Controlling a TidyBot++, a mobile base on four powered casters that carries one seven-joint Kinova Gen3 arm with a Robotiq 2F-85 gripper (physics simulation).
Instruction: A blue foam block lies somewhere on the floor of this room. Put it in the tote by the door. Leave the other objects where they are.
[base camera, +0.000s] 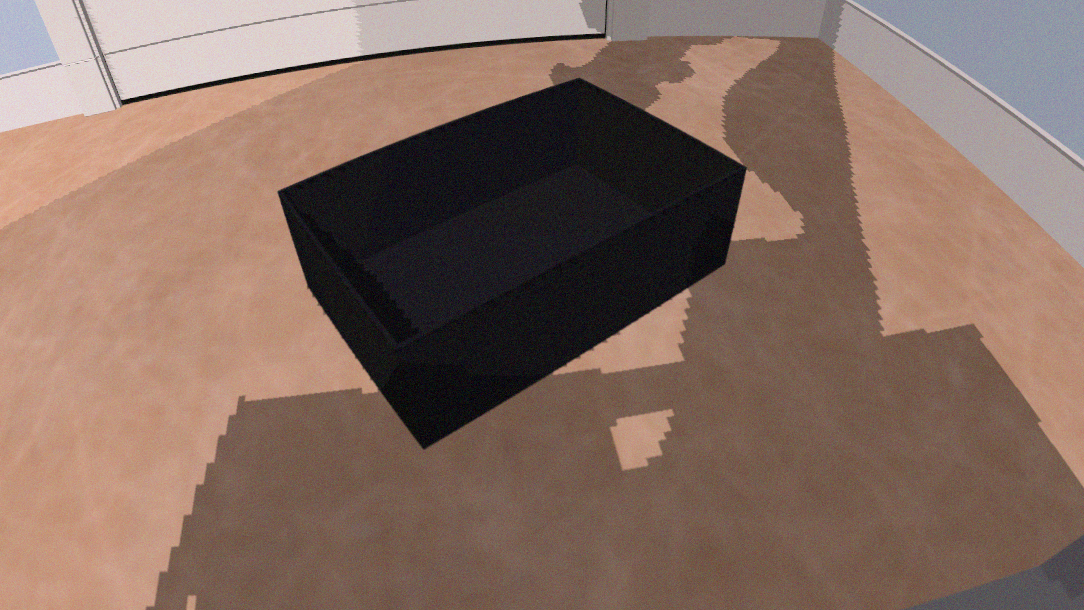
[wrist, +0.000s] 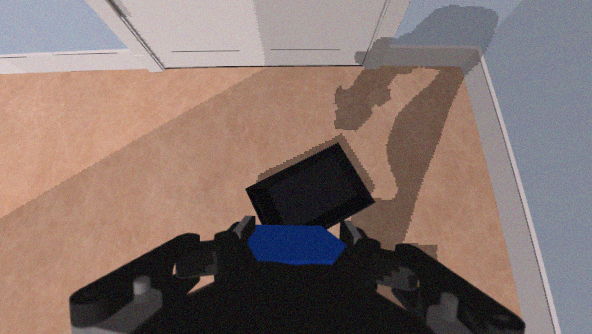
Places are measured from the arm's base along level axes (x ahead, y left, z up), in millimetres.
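Where they show: gripper, between the fingertips: (wrist: 297, 230).
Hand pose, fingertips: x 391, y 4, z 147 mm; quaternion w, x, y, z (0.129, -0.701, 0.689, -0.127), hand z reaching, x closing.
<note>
Things, the pixels of their top centre, and the offset from my fingertips. Level surfaces: height alone.
- blue foam block, centre of its top: (wrist: 289, 290) 27 mm back, 1 mm left, 62 mm up
- black tote, centre of its top: (base camera: 512, 172) (wrist: 309, 195) 103 mm ahead, 23 mm right, 443 mm down
- brown floor, height of its surface: 543 mm down
The blue foam block (wrist: 296, 245) is held between the two fingers of my gripper (wrist: 297, 230) at the bottom middle of the wrist view. The gripper is shut on it, high above the floor. The black tote (base camera: 560, 280) (wrist: 315, 187) stands open-topped on the floor near the door. In the wrist view it shows just beyond the block, which covers part of its near edge. The inside floor of the tote shows dark, with no object seen on it. The gripper and the block do not show in the base camera view.
A white door (base camera: 303, 37) (wrist: 260, 30) is behind the tote. A wall with a pale baseboard (base camera: 985, 128) (wrist: 505, 175) runs along the right and meets the door wall in a corner. Shadows lie across the brown floor (base camera: 113, 303) (wrist: 175, 165) around the tote.
</note>
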